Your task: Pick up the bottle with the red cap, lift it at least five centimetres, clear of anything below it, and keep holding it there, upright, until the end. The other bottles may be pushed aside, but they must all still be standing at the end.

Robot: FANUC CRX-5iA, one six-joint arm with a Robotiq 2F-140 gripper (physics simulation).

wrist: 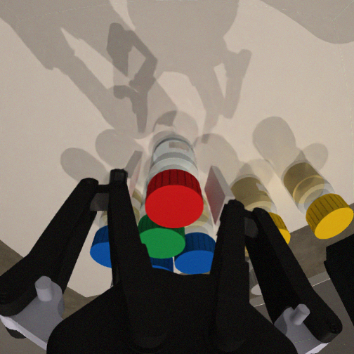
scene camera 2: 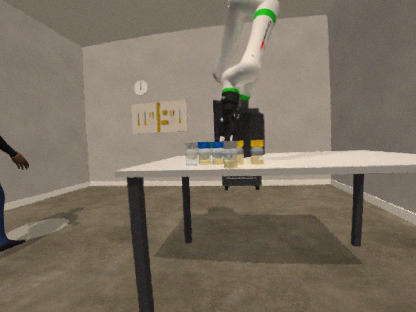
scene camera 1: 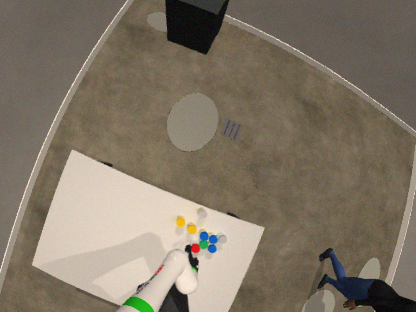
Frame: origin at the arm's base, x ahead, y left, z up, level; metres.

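Seen in the pictures: gripper, fingertip midpoint: (scene camera 1: 193, 248); arm's base, origin of the base link: (scene camera 2: 237, 106).
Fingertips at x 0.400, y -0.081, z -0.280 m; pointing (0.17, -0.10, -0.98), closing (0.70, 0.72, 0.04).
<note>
Offsets run from my fingertips to a thing's middle. Level surfaces: height alone.
The bottle with the red cap @[dx +0.013, dy -0.009, dz -0.015 m] (scene camera 1: 195, 248) (wrist: 174, 205) stands upright at the near edge of the bottle group. It cannot be made out in scene camera 2. My gripper (scene camera 1: 191, 254) (scene camera 2: 226, 138) (wrist: 174, 170) is open, pointing down, with nothing held. In the wrist view its pads show to the left and right of the red-capped bottle, with gaps on both sides; their exact height against the bottle is hard to tell. A green-capped bottle @[dx +0.051, dy -0.051, dz -0.015 m] (scene camera 1: 203, 244) (wrist: 162, 242) stands right behind the red one, very close or touching.
Blue-capped bottles (scene camera 1: 212, 248) (scene camera 2: 204, 145) (wrist: 195, 260) stand close around the green one. Yellow-capped bottles @[dx +0.147, dy +0.134, dz -0.015 m] (scene camera 1: 180, 221) (scene camera 2: 257, 143) (wrist: 330, 216) stand to one side. Grey-capped bottles @[dx +0.120, dy -0.159, dz -0.015 m] (scene camera 1: 222, 239) (scene camera 2: 191, 145) stand at the outer side and near the edge of the white table @[dz -0.067 m] (scene camera 1: 110, 200) (scene camera 2: 320, 162).
</note>
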